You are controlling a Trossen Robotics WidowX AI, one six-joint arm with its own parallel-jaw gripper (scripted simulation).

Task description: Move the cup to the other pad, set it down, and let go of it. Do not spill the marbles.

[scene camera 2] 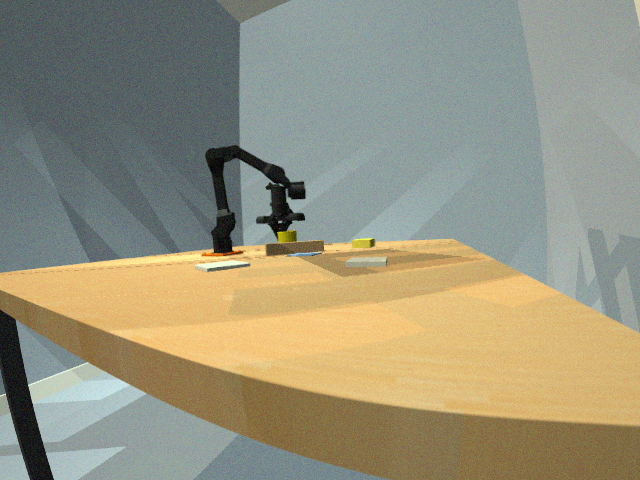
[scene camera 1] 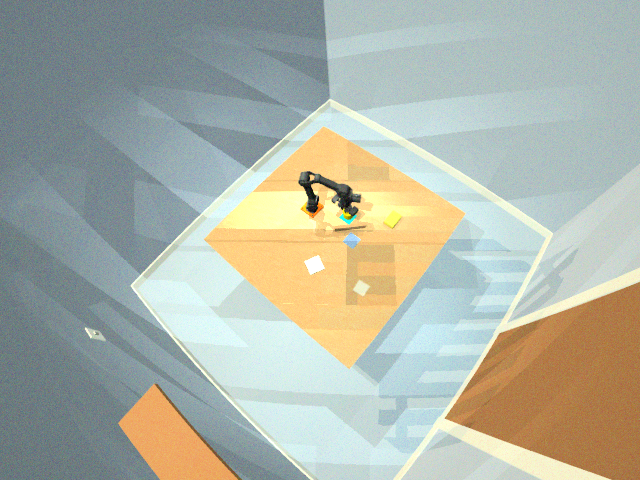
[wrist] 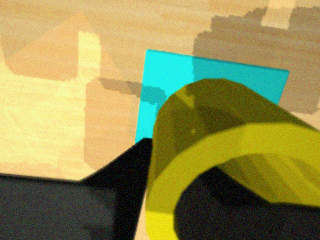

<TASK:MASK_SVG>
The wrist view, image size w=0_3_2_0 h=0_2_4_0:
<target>my gripper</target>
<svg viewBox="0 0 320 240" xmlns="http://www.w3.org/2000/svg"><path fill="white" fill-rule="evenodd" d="M175 206L180 240L320 240L320 207L284 202L270 203L215 165L196 176L181 192ZM152 138L142 138L110 163L81 180L0 173L0 240L135 240L147 188L153 150Z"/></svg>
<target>yellow cup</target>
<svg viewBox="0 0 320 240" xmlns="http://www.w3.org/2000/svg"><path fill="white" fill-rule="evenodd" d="M159 109L153 126L153 150L145 200L146 233L150 240L180 240L175 211L176 203L181 192L196 176L214 165L270 203L284 202L320 207L320 130L243 84L225 78L205 78L186 84L170 95Z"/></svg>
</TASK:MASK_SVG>
